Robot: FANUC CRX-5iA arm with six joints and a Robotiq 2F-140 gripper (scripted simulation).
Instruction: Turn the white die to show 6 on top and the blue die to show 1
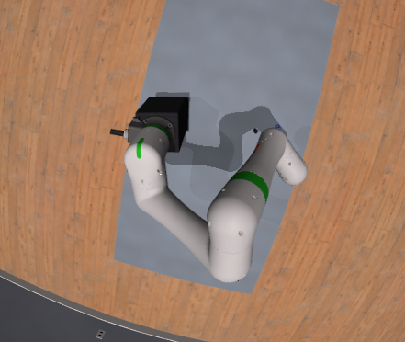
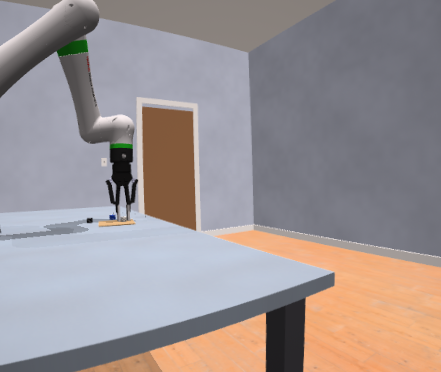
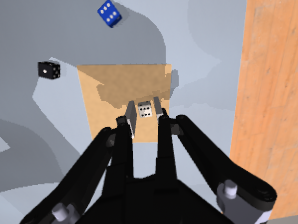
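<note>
My hand is 3 cm above the white die. Round my hand: blue die (1 cm behind, 13 cm to the left, 3 cm below); then black die (12 cm behind, 9 cm to the left, 3 cm below); then tan mat (3 cm behind, 4 cm below).
</note>
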